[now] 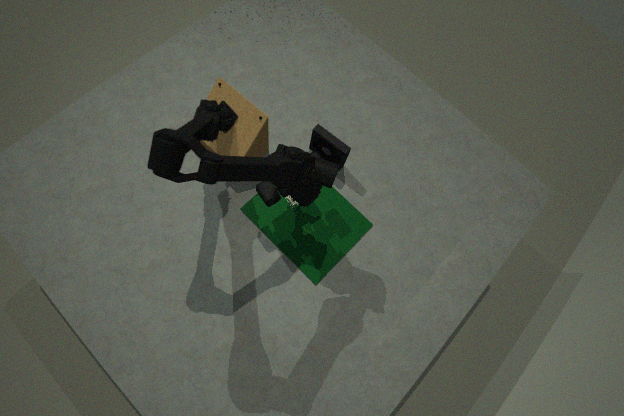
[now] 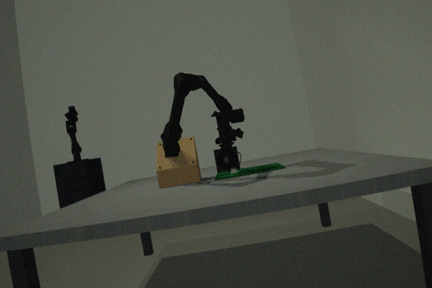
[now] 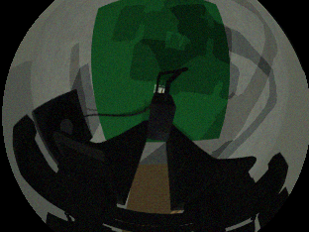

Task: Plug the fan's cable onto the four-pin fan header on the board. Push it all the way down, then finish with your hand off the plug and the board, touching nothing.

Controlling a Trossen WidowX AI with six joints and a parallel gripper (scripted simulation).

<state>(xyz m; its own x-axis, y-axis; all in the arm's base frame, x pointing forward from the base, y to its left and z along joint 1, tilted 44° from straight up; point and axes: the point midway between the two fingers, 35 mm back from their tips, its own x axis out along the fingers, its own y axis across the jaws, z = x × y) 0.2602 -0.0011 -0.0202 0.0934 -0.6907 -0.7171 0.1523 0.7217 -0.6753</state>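
The dark plug lies 1 cm ahead of my gripper tip. Round my gripper tip: black fan: 17 cm to the left, 2 cm below, 2 cm behind; green board: 9 cm below, 8 cm ahead.
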